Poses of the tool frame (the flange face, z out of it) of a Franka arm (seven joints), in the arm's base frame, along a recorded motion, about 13 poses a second.
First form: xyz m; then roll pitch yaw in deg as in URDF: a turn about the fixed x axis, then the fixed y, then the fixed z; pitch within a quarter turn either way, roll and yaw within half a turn.
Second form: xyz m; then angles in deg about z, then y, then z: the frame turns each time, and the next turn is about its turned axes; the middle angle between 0 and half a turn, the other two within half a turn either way. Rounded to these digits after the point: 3 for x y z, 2 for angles.
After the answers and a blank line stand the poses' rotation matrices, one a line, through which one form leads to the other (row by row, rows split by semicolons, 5 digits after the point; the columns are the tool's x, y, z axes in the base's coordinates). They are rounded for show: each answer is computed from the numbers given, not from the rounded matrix.
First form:
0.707, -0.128, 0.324, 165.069, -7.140, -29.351
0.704, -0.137, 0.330, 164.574, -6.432, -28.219
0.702, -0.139, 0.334, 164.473, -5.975, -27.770
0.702, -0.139, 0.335, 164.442, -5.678, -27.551
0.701, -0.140, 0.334, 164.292, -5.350, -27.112
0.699, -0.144, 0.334, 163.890, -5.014, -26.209
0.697, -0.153, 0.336, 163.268, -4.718, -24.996
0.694, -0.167, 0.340, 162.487, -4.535, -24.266
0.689, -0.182, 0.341, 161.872, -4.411, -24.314
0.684, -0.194, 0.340, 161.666, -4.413, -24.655
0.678, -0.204, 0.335, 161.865, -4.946, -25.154
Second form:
0.707, -0.128, 0.324, -94.36, 163.48, 115.93
0.704, -0.137, 0.330, -96.12, 163.32, 112.97
0.702, -0.139, 0.334, -97.23, 163.39, 111.35
0.702, -0.139, 0.335, -97.99, 163.46, 110.34
0.701, -0.140, 0.334, -98.77, 163.43, 109.08
0.699, -0.144, 0.334, -99.37, 163.15, 107.55
0.697, -0.153, 0.336, -99.69, 162.63, 106.00
0.694, -0.167, 0.340, -100.20, 161.93, 104.77
0.689, -0.182, 0.341, -101.09, 161.36, 103.92
0.684, -0.194, 0.340, -101.58, 161.16, 103.78
0.678, -0.204, 0.335, -100.41, 161.22, 105.54

0.86487 -0.50152 -0.02161; -0.48636 -0.82651 -0.28345; 0.12429 0.25566 -0.95874
0.87560 -0.48206 -0.03062; -0.46987 -0.83531 -0.28544; 0.11202 0.26432 -0.95791
0.88002 -0.47358 -0.03598; -0.46339 -0.83955 -0.28359; 0.10409 0.26624 -0.95827
0.88225 -0.46912 -0.03955; -0.46027 -0.84184 -0.28188; 0.09894 0.26690 -0.95863
0.88624 -0.46118 -0.04349; -0.45375 -0.84537 -0.28189; 0.09324 0.26956 -0.95846
0.89376 -0.44606 -0.04721; -0.43996 -0.85125 -0.28604; 0.08740 0.27642 -0.95705
0.90327 -0.42613 -0.05026; -0.42112 -0.85796 -0.29421; 0.08225 0.28692 -0.95442
0.90879 -0.41362 -0.05493; -0.40969 -0.85961 -0.30532; 0.07907 0.29998 -0.95066
0.90860 -0.41311 -0.06150; -0.41052 -0.85622 -0.31364; 0.07691 0.31022 -0.94755
0.90614 -0.41798 -0.06484; -0.41592 -0.85261 -0.31635; 0.07695 0.31362 -0.94642
0.90180 -0.42823 -0.05814; -0.42347 -0.84880 -0.31657; 0.08622 0.31010 -0.94679

